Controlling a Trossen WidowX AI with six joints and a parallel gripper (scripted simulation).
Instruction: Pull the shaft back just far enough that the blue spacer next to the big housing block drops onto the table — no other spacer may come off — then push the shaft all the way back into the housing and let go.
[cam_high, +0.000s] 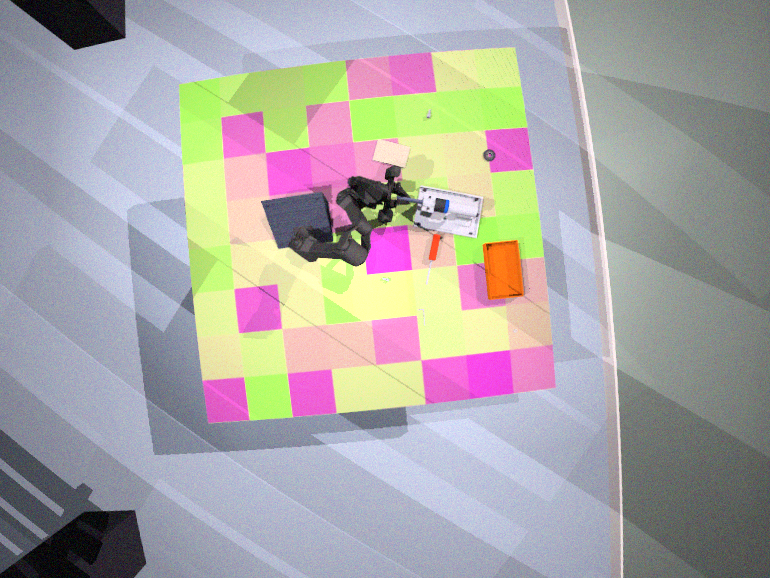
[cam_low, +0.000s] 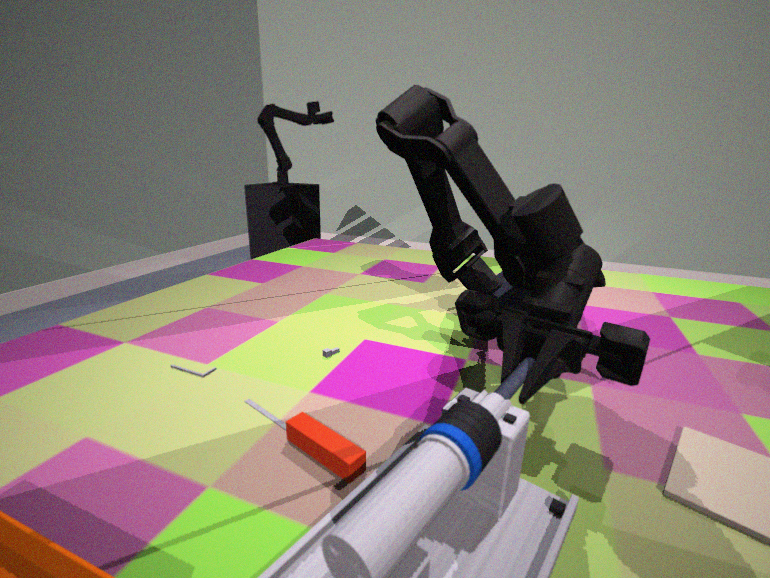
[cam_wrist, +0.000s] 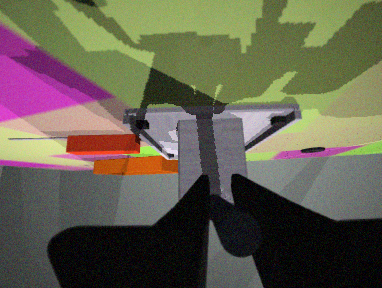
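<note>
Right now the grey-blue shaft is 5 cm ahead of my gripper tip, 1 cm to the right of it and 2 cm above it. Also, from my gripper tip: small bolt: 11 cm behind, 26 cm to the right, 6 cm below; then beige card: 4 cm behind, 20 cm to the left, 6 cm below; then blue spacer: 12 cm ahead, 4 cm to the right, 2 cm above.
</note>
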